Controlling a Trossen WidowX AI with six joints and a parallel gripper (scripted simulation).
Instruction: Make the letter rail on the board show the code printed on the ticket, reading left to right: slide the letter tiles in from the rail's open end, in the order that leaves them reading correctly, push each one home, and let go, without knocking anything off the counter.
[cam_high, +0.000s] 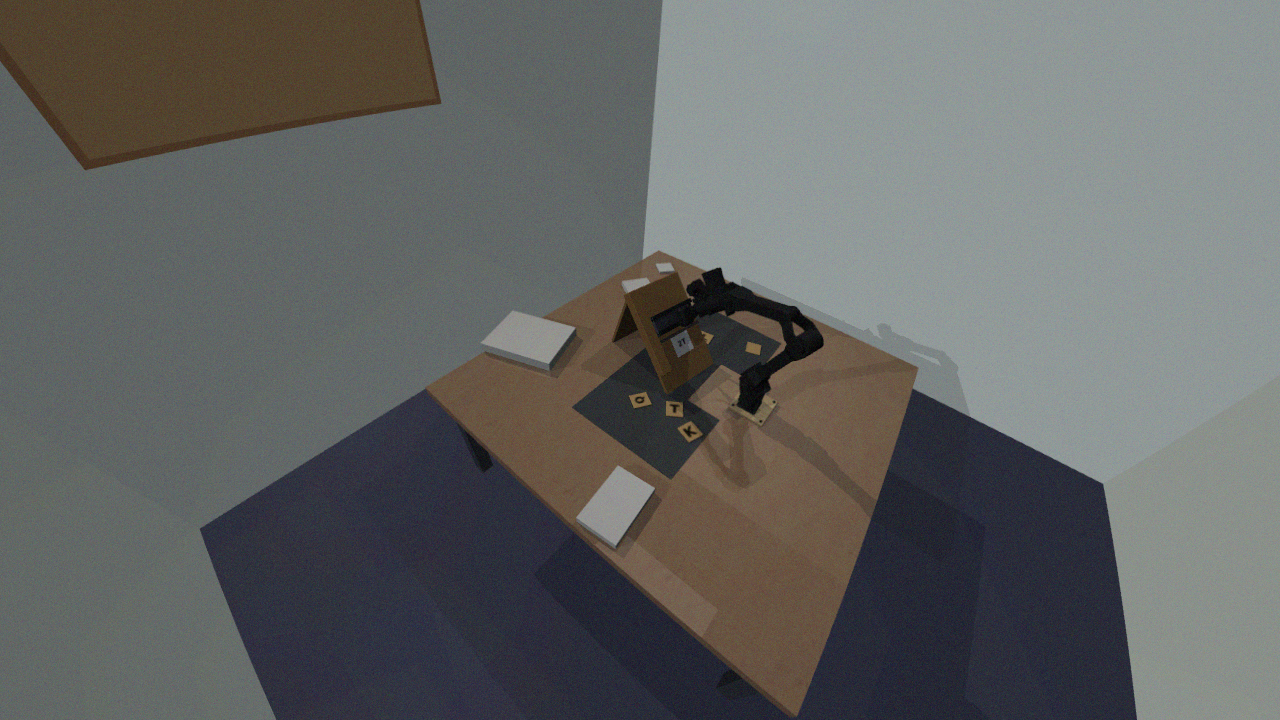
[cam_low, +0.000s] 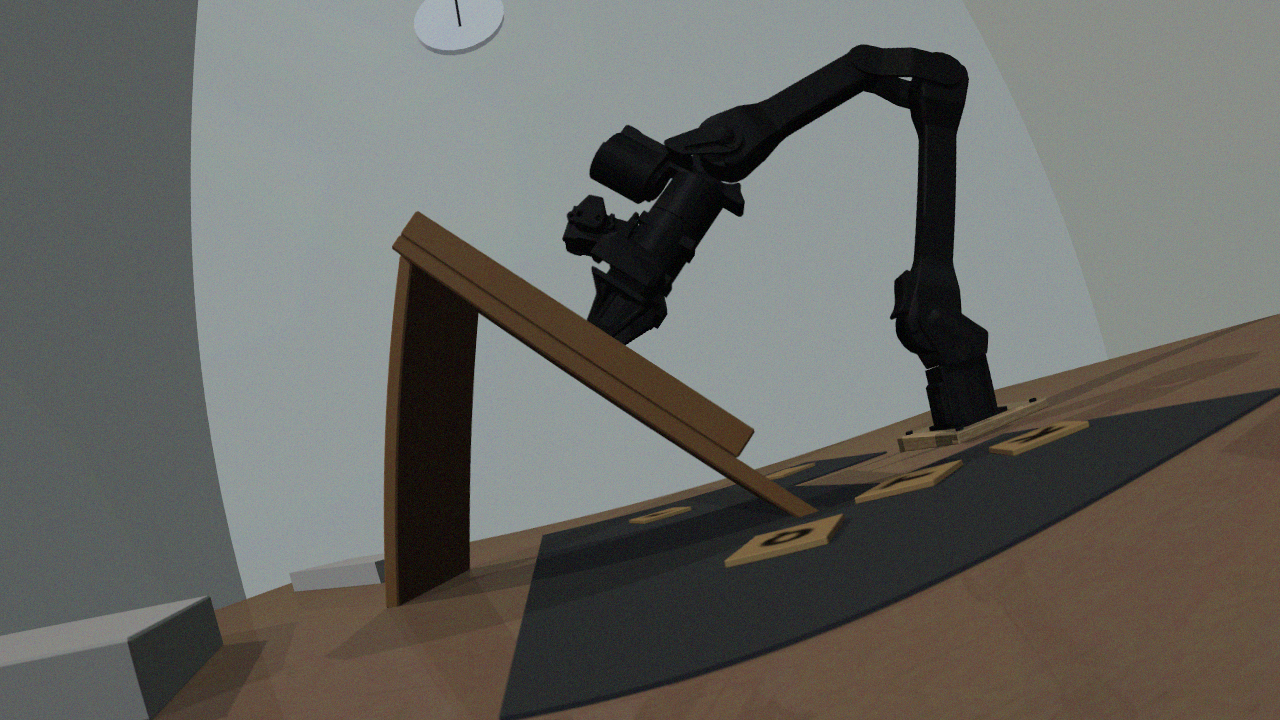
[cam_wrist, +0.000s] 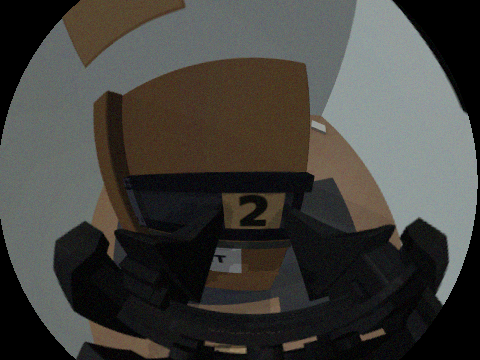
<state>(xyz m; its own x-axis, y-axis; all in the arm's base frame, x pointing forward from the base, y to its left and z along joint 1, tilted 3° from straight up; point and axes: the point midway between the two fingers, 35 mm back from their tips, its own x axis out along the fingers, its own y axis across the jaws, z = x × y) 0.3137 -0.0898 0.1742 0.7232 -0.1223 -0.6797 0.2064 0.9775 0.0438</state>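
My gripper tip is 70 mm above the white ticket, 60 mm to the right of it and 40 mm past it. Round my gripper tip: tile marked T: 260 mm to the left, 170 mm below, 150 mm behind; tile marked 2: right at my gripper tip; dark mat: 170 mm below, 130 mm behind, 80 mm to the left.
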